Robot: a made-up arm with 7 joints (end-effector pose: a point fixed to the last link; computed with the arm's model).
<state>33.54 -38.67 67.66 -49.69 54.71 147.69 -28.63</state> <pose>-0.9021 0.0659 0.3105 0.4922 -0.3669 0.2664 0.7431</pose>
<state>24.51 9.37 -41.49 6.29 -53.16 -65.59 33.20</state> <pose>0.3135 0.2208 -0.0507 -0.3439 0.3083 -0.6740 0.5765</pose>
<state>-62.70 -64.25 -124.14 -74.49 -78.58 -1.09 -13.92</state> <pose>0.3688 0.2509 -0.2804 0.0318 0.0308 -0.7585 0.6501</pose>
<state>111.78 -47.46 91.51 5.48 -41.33 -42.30 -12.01</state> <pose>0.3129 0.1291 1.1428 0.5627 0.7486 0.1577 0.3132</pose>
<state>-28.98 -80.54 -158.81 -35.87 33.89 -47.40 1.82</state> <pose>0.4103 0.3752 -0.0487 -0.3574 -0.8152 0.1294 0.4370</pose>
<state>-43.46 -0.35 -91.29 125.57 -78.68 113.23 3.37</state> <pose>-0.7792 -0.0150 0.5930 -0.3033 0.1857 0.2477 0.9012</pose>
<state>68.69 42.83 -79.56 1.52 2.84 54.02 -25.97</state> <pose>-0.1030 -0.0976 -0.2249 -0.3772 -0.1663 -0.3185 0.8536</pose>
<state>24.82 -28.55 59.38 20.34 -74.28 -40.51 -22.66</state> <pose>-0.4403 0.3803 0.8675 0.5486 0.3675 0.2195 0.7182</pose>
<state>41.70 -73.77 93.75 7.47 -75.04 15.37 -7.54</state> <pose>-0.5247 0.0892 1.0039 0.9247 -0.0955 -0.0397 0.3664</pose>
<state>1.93 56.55 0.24 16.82 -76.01 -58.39 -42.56</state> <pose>0.0453 0.2269 -0.1529 -0.0729 0.1485 -0.1225 0.9786</pose>
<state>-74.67 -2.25 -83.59 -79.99 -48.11 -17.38 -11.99</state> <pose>0.4858 -0.4646 -0.0970 0.1125 -0.1658 -0.9342 0.2951</pose>
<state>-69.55 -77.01 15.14 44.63 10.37 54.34 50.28</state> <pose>-0.7829 -0.0789 -0.1542 0.7201 -0.0318 0.0691 0.6897</pose>
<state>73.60 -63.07 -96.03 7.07 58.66 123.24 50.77</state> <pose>0.5631 0.1611 -0.0263 0.6900 -0.1633 0.6933 0.1286</pose>
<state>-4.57 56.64 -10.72 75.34 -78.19 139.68 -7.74</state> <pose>0.0065 0.5955 0.2901 -0.3575 0.9176 0.0047 0.1737</pose>
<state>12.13 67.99 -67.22 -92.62 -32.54 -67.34 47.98</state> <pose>-0.3026 -0.8114 0.6950 0.4205 0.1103 0.7173 0.5445</pose>
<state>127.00 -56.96 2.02 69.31 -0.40 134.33 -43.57</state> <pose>0.9571 -0.0391 0.3771 -0.0715 -0.1858 -0.8704 0.4502</pose>
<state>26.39 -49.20 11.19 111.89 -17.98 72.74 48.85</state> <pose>-0.2132 -0.5182 0.9853 0.5724 0.5904 -0.5689 0.0097</pose>
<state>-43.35 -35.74 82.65 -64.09 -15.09 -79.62 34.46</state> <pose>0.2760 0.3576 -0.2904 -0.4709 -0.3531 -0.4204 0.6906</pose>
